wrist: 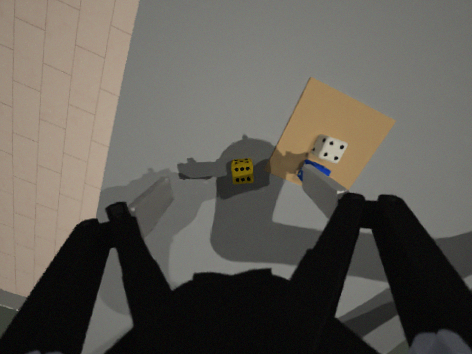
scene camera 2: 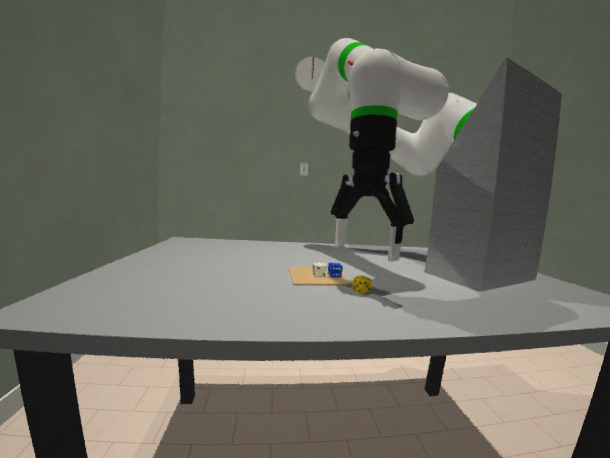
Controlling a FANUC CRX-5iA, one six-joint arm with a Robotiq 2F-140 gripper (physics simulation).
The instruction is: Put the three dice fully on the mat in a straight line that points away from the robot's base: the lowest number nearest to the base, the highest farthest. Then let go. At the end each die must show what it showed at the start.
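Where they show: gripper, fingertip midpoint: (wrist: 235,182) (scene camera 2: 364,252); arm's base, origin of the base link: (scene camera 2: 493,139).
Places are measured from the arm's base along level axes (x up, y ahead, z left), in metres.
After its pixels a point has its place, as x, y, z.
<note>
The tan mat (scene camera 2: 302,280) @(-0.399, 0.545, 0.080) (wrist: 305,115) @(-0.399, 0.525, 0.084) lies on the table. The white die (scene camera 2: 320,270) @(-0.382, 0.498, 0.052) (wrist: 330,149) @(-0.369, 0.498, 0.042) stands on it, four pips up, beside the blue die (scene camera 2: 335,270) @(-0.381, 0.460, 0.051) (wrist: 318,168) @(-0.369, 0.469, 0.042). In the wrist view a fingertip hides part of the blue die, and its top number cannot be read there. The yellow die (scene camera 2: 362,284) @(-0.382, 0.424, 0.151) (wrist: 242,171) @(-0.373, 0.422, 0.134) stands on the table off the mat, near the mat's corner, apparently six pips up. My gripper (scene camera 2: 367,252) @(-0.313, 0.426, 0.145) (wrist: 235,182) @(-0.313, 0.426, 0.145) is open and empty, pointing down above the table. In the wrist view the yellow die shows between its fingers.
A tall grey block (scene camera 2: 465,225) @(-0.248, 0.136, 0.086) stands on the table (scene camera 2: 200,305) @(-0.403, 0.742, 0.219) at the right in the scene view, beside the arm. The table's edge and the tiled floor (wrist: 55,125) show at the left of the wrist view. Arm shadows fall around the yellow die.
</note>
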